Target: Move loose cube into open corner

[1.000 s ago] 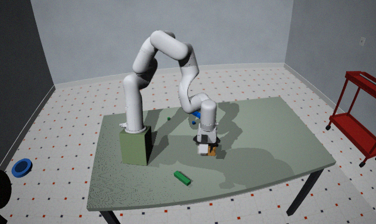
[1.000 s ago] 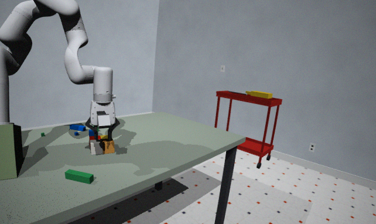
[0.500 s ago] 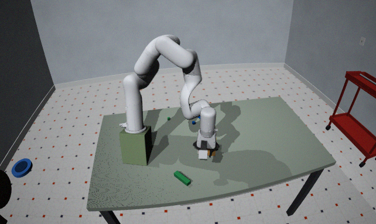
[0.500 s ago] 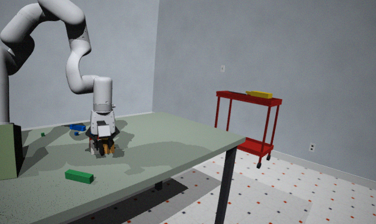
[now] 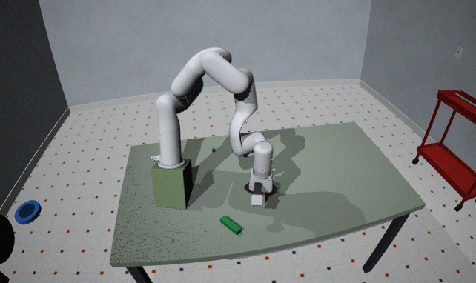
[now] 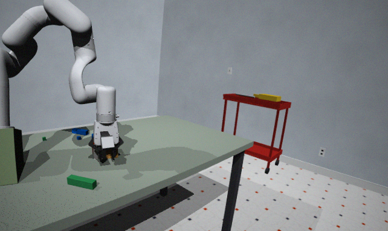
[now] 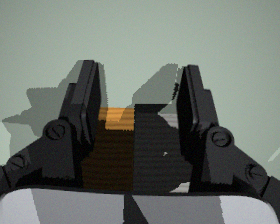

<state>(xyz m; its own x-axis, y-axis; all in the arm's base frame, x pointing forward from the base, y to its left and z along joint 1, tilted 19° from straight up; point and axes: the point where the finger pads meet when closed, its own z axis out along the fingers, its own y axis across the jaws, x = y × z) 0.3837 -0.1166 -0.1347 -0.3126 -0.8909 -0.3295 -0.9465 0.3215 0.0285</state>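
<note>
Right now the orange cube is 5 cm to the left of my hand, 5 cm ahead of it and 1 cm below it. Also, from my hand: long green block (15 cm behind, 12 cm to the right, 2 cm below).
</note>
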